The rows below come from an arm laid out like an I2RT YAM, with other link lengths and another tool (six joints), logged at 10 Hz.
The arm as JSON. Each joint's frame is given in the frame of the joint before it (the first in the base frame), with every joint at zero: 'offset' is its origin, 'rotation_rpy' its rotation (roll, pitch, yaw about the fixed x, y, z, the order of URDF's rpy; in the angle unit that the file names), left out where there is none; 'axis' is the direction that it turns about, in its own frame. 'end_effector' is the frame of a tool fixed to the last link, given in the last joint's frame.
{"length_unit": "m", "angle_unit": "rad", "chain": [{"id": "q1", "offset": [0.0, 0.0, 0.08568], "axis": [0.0, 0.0, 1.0]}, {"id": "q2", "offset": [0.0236, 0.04, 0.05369], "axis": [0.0, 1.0, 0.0]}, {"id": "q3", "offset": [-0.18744, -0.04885, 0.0], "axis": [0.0, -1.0, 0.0]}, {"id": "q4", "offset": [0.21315, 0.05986, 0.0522], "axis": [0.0, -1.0, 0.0]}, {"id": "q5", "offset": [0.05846, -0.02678, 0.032], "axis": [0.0, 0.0, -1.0]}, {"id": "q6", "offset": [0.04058, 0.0, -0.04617], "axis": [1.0, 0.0, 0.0]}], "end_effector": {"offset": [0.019, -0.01, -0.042], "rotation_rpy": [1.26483, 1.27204, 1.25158]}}
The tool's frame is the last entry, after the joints.
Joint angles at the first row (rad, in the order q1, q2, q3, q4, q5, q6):
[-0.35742 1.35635 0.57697 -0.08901 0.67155 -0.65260]
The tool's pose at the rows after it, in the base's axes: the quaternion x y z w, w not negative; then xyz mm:
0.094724 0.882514 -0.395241 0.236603 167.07 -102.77 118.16
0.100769 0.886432 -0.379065 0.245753 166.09 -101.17 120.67
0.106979 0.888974 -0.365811 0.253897 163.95 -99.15 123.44
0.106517 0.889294 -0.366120 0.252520 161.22 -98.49 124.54
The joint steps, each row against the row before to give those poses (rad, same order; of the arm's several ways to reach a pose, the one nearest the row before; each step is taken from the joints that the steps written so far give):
[0.00003 -0.01468 -0.00144 -0.03232 -0.02429 0.02494]
[-0.00196 -0.03042 0.00298 -0.03791 -0.03424 0.02332]
[-0.00124 -0.03668 -0.00244 -0.03648 -0.02736 0.02134]
[-0.00153 -0.02062 -0.00937 -0.01279 0.00023 -0.00216]

